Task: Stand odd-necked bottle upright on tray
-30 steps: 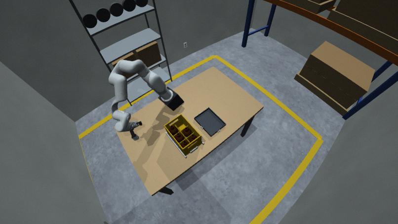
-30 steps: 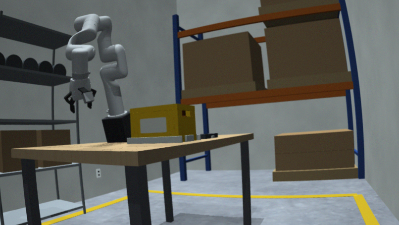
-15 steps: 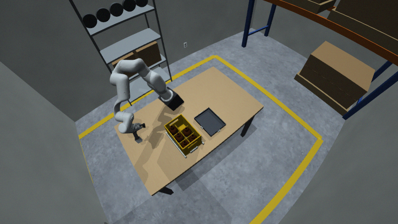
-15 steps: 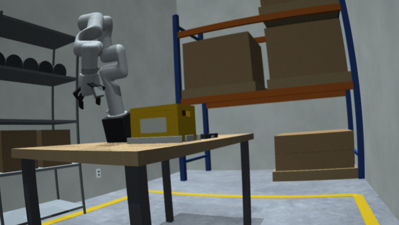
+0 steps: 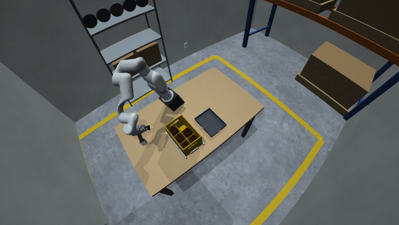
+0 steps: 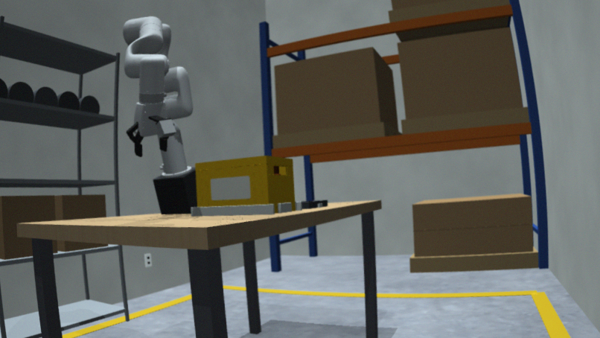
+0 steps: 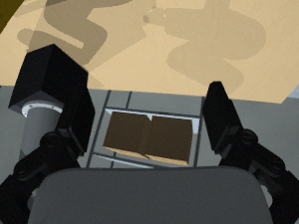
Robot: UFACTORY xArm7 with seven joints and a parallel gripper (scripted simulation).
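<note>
Right now the crate is 17 cm ahead of my hand, 26 cm to the left of it and 13 cm below it. From my hand the other things lie so: tray 18 cm ahead, 55 cm to the left, 20 cm below; then bottle 26 cm ahead, 31 cm to the left, 13 cm below.
</note>
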